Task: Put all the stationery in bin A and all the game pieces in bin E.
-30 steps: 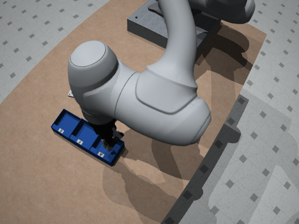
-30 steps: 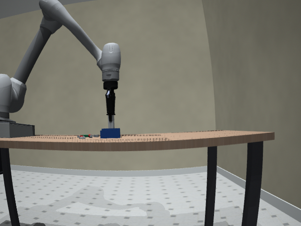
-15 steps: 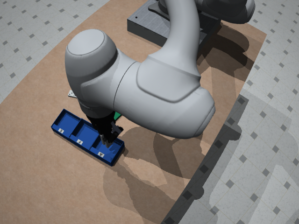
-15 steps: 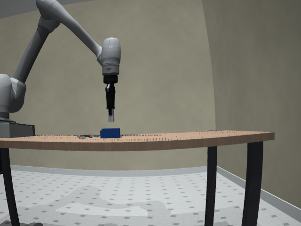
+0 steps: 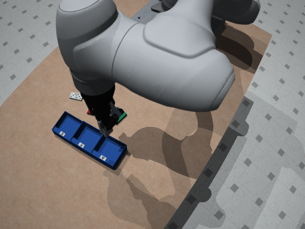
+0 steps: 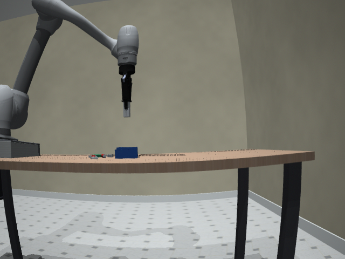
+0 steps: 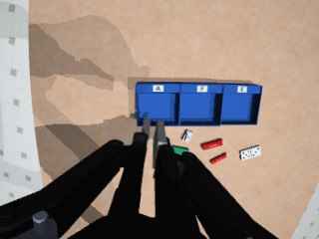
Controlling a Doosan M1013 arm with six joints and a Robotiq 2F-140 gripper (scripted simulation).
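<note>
The white domino lies 250 mm to the right of my hand, 200 mm below it and 70 mm behind it. Round my hand: green flat block: 200 mm below, 110 mm behind, 80 mm to the right; blue three-compartment bin: 180 mm below, 90 mm to the right, 20 mm ahead; grey clip-like piece: 200 mm below, 90 mm to the right, 60 mm behind.
</note>
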